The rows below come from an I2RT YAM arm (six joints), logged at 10 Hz.
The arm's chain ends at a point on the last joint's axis. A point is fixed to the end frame.
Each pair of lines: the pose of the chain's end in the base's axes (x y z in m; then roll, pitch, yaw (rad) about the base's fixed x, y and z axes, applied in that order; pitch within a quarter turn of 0, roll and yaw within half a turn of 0), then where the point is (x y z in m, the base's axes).
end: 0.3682, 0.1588, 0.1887, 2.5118, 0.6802, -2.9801
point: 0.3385 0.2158 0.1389
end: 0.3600, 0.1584, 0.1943, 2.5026, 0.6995, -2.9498
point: 0.3291 0.2148 0.1445
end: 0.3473, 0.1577, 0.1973, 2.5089, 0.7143, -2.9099
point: 0.3152 0.2129 0.1470
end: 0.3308, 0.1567, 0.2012, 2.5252, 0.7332, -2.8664
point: 0.2980 0.2105 0.1498
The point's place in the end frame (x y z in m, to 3 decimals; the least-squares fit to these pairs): 0.047 0.034 0.057
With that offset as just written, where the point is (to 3 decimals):
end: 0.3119, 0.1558, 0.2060, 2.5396, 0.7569, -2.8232
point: 0.279 0.208 0.154
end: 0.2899, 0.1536, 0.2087, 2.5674, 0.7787, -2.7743
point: 0.257 0.205 0.155
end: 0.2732, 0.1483, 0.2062, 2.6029, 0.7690, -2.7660
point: 0.241 0.198 0.151
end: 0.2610, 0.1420, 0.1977, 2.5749, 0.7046, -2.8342
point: 0.227 0.194 0.145
